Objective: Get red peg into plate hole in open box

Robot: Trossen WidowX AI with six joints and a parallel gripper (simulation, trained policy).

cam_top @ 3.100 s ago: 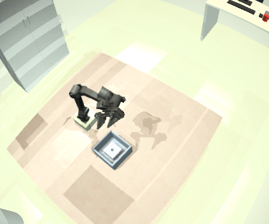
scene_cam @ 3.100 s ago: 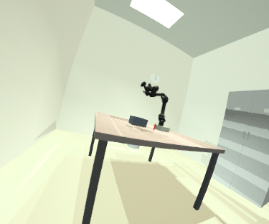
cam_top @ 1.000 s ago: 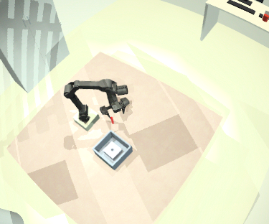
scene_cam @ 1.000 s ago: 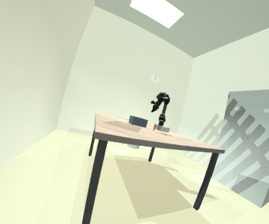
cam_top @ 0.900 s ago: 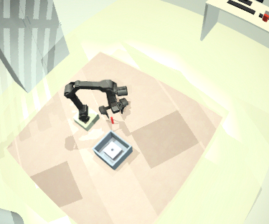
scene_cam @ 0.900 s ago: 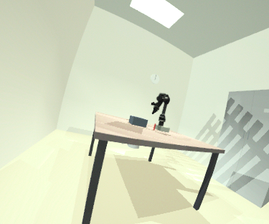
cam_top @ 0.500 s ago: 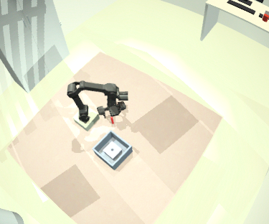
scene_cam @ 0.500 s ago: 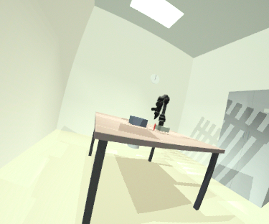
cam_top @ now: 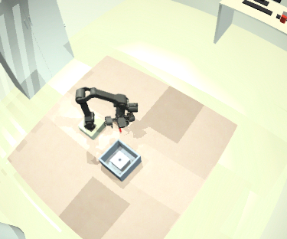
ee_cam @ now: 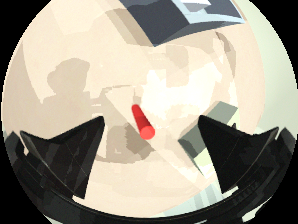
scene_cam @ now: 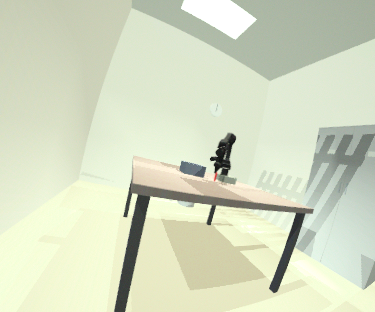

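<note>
The red peg lies 1 cm behind my gripper tip, 1 cm to the left of it and 4 cm below it. From my gripper tip the other things lie so: grey-blue box (12 cm ahead, 19 cm to the right, 5 cm below).
</note>
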